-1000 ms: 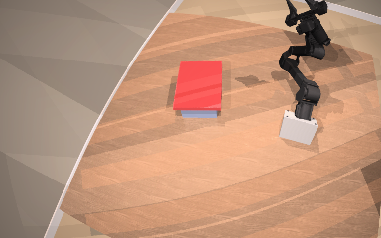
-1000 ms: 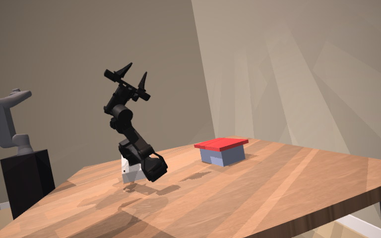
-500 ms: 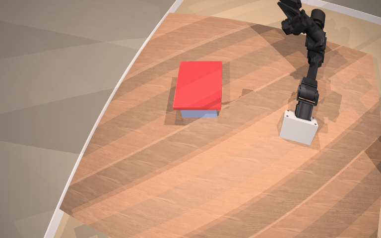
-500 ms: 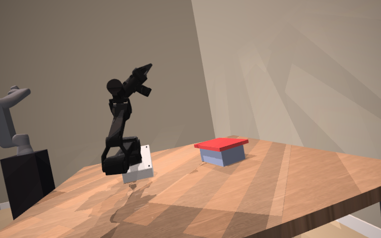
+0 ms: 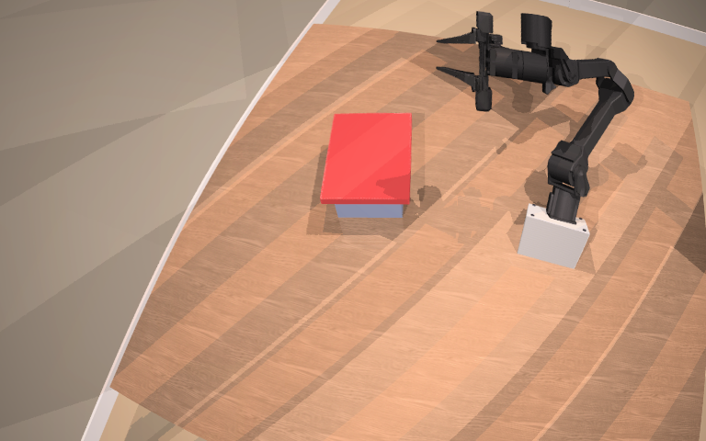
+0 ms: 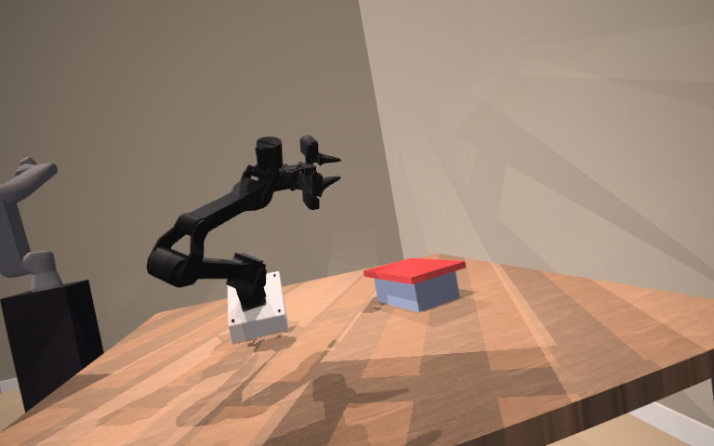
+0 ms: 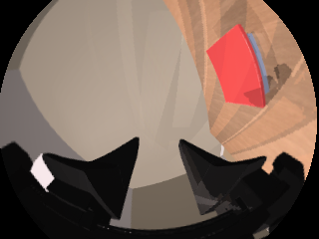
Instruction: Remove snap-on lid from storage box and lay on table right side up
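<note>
My gripper tip is 160 mm short of the red lid, 10 mm to the right of it and 300 mm above it. Also, from my gripper tip: blue-grey storage box: 160 mm ahead, 10 mm to the left, 350 mm below.
</note>
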